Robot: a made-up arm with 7 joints.
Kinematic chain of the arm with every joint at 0, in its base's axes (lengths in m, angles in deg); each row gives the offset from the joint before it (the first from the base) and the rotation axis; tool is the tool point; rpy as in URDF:
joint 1: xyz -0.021 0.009 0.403 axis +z
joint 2: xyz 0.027 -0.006 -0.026 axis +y
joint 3: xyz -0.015 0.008 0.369 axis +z
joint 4: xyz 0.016 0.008 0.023 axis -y
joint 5: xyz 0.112 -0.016 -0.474 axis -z
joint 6: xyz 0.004 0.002 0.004 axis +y
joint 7: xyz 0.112 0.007 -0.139 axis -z
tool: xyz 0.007 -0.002 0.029 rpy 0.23 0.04 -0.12
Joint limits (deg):
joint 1: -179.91..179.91
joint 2: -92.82..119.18
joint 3: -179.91..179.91
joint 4: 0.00..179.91
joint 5: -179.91..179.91
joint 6: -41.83..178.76
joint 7: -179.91..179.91
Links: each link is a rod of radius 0.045 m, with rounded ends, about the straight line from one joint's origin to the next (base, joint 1, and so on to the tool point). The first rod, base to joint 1, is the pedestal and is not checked.
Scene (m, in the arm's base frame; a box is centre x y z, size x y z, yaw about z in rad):
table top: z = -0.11
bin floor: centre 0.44 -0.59 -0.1 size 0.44 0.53 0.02 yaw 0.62
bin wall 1: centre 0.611 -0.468 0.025 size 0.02 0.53 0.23 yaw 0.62
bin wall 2: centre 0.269 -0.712 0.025 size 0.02 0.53 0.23 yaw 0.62
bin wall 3: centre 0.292 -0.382 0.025 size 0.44 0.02 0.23 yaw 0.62
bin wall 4: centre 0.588 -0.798 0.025 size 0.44 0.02 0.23 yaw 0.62
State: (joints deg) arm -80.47 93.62 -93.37 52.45 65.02 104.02 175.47
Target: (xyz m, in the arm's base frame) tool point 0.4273 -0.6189 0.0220
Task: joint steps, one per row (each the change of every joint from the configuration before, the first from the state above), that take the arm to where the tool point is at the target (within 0.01 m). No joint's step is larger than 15 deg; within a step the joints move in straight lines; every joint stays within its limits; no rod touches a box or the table.
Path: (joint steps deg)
1: 13.26 -4.14 2.95 8.53 1.64 1.30 0.09
2: 13.26 -4.14 2.94 8.54 1.65 1.31 0.09
3: 13.26 -4.14 2.95 8.53 1.64 1.30 0.09
4: 13.26 -4.14 2.94 8.54 1.65 1.30 0.09
5: 13.25 -4.13 2.95 8.53 1.64 1.30 0.09
6: -4.18 10.43 7.19 6.09 2.95 -4.32 0.22
7: -4.18 10.44 7.19 6.09 2.95 -4.32 0.23

